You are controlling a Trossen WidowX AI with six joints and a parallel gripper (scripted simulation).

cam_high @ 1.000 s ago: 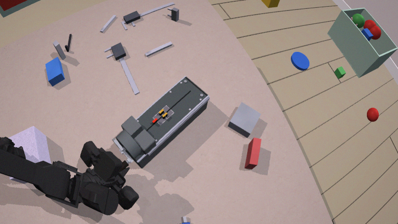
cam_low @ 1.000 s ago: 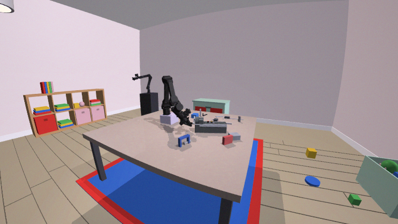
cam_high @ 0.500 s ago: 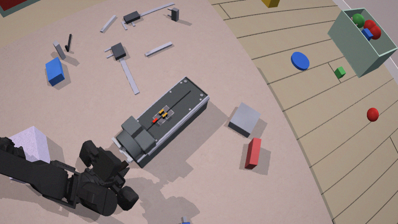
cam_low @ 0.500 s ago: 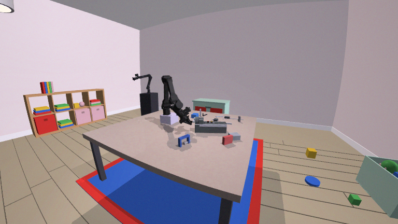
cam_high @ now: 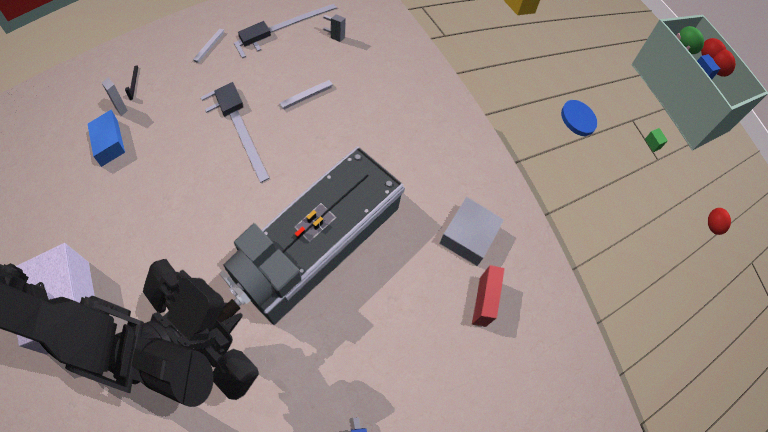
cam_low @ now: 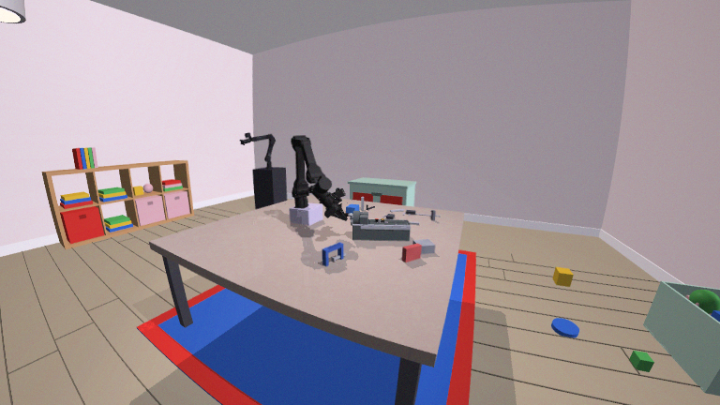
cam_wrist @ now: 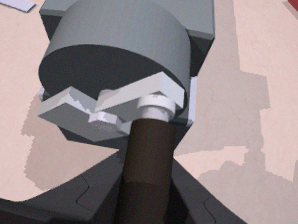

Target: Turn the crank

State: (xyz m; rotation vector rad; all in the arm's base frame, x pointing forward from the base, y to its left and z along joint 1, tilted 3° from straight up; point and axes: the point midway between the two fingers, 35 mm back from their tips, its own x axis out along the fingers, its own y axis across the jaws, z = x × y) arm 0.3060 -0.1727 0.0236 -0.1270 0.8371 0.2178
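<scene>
My gripper tip is now 130 mm short of the red pointer, 50 mm to the right of it and 10 mm above it. The rest, counted from my gripper tip: dark brown crank handle (20 mm behind, 20 mm above); red block (310 mm ahead, 150 mm to the right, 60 mm below); grey block (350 mm ahead, 70 mm below, 50 mm to the right).
</scene>
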